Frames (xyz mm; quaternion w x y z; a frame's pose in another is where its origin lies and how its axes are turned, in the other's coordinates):
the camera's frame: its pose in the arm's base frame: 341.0 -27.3 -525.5 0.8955 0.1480 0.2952 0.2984
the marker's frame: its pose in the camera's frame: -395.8 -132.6 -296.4 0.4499 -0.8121 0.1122 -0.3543
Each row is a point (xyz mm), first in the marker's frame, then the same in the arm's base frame.
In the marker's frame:
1: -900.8 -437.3 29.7
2: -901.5 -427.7 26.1
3: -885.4 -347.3 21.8
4: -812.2 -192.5 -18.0
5: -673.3 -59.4 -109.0
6: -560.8 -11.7 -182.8
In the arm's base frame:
1: -860.1 -212.7 -84.4
2: -862.1 -218.9 -92.3
3: -858.5 -245.8 -169.9
4: -808.0 -327.0 -317.4
5: -686.0 -449.8 -441.2
6: -577.8 -532.1 -484.6

